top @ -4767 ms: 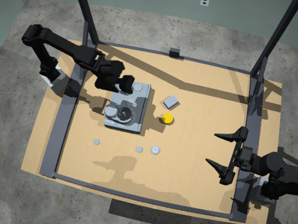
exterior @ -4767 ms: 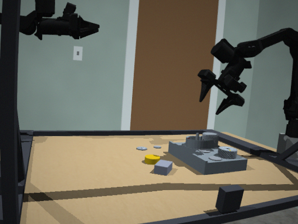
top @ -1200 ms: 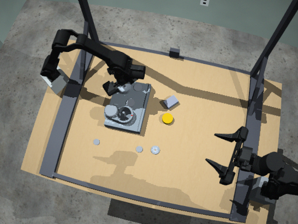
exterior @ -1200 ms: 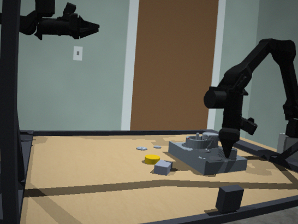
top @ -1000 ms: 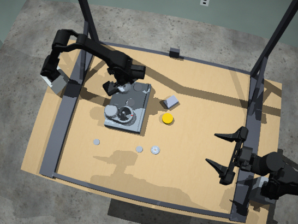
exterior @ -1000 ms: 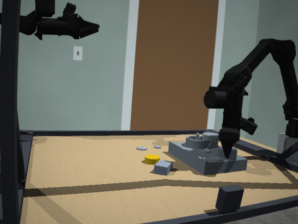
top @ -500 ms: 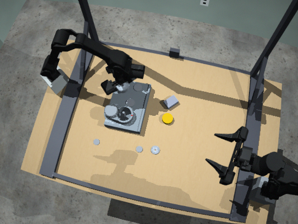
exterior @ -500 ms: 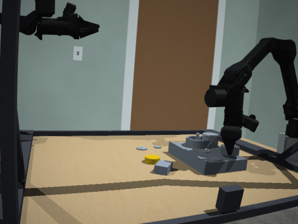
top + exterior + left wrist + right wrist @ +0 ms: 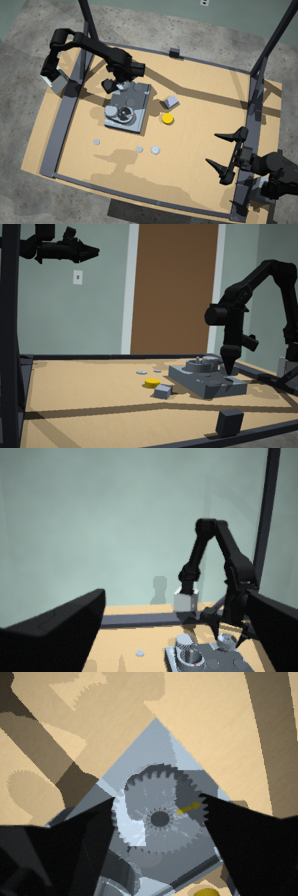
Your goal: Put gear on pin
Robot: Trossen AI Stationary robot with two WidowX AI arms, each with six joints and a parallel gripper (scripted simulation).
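The gear lies 2 cm below my right hand. Also, from my right hand: grey block (23 cm to the left, 9 cm below, 6 cm behind); then yellow disc (25 cm to the left, 9 cm below, 3 cm ahead); then small grey disc (29 cm ahead, 10 cm below, 2 cm to the left).
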